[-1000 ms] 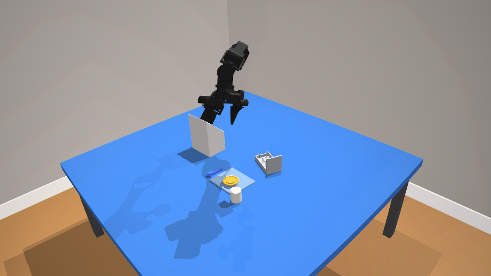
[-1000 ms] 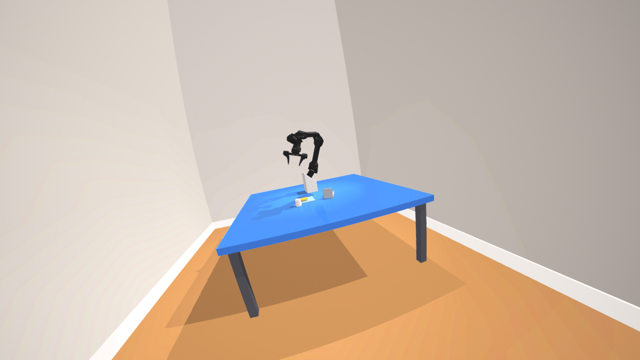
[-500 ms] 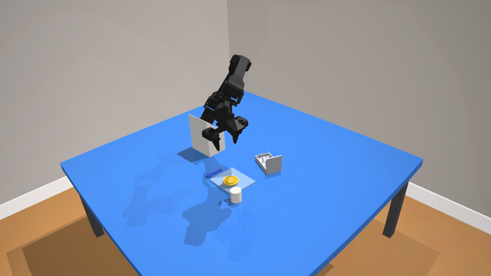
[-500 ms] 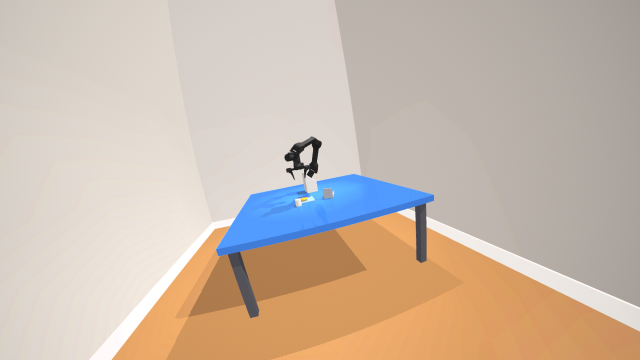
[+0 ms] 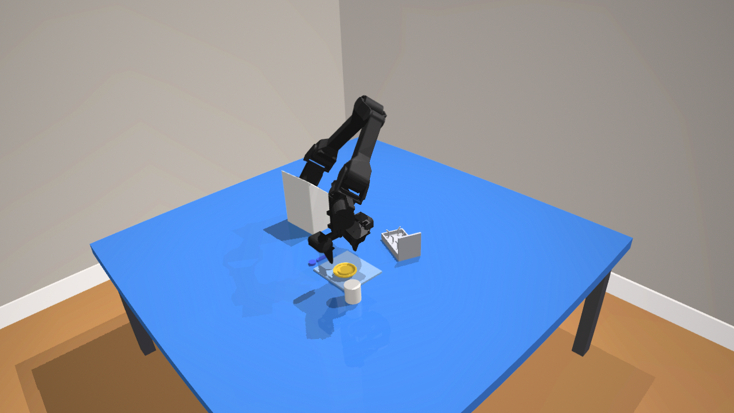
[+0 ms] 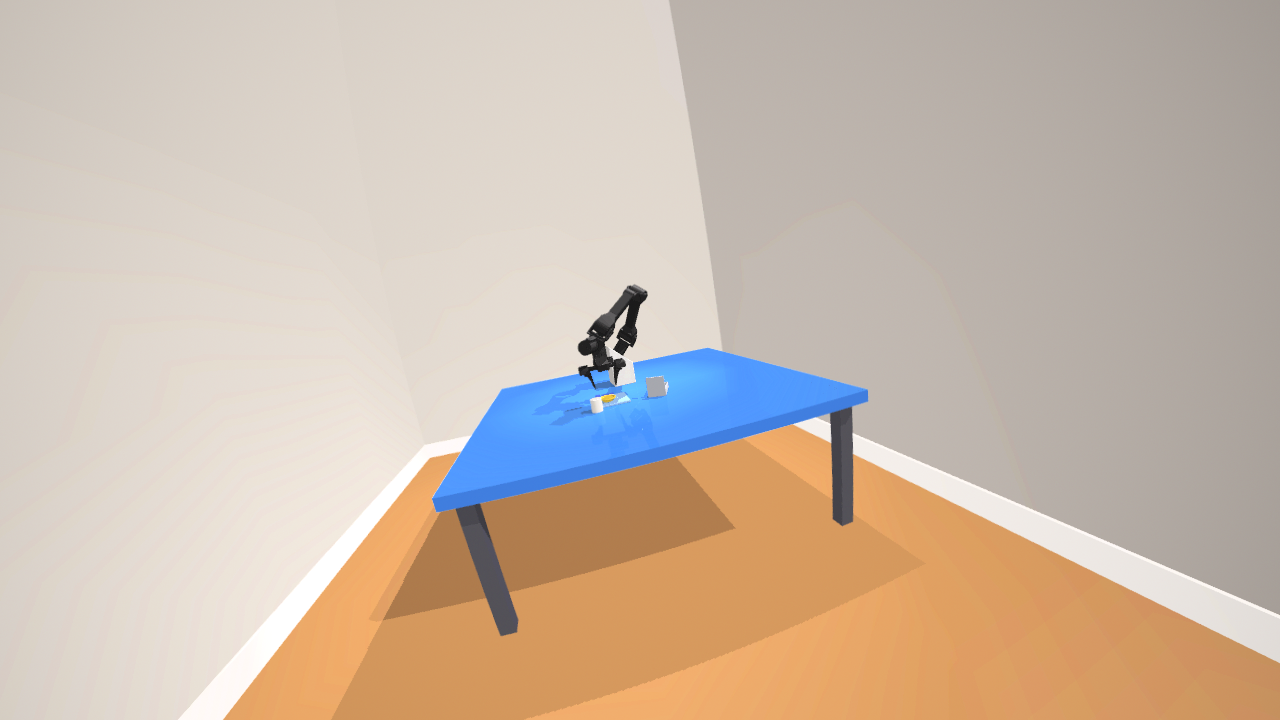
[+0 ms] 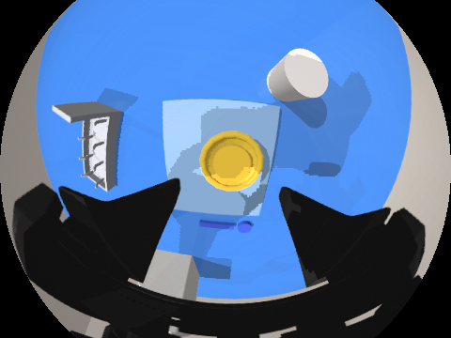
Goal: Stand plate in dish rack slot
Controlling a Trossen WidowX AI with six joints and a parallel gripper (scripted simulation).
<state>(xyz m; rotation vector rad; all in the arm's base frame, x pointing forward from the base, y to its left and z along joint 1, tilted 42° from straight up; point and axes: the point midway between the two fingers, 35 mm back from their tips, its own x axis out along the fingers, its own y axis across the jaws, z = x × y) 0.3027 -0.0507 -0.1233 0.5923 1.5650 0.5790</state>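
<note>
Right now the yellow plate is 40 mm below my gripper tip. The rest, counted from my gripper tip: grey dish rack 20 mm ahead, 210 mm to the left, 40 mm below; white cup 100 mm ahead, 60 mm to the right, 40 mm below; dark blue spoon 110 mm behind, 10 mm to the right, 60 mm below.
</note>
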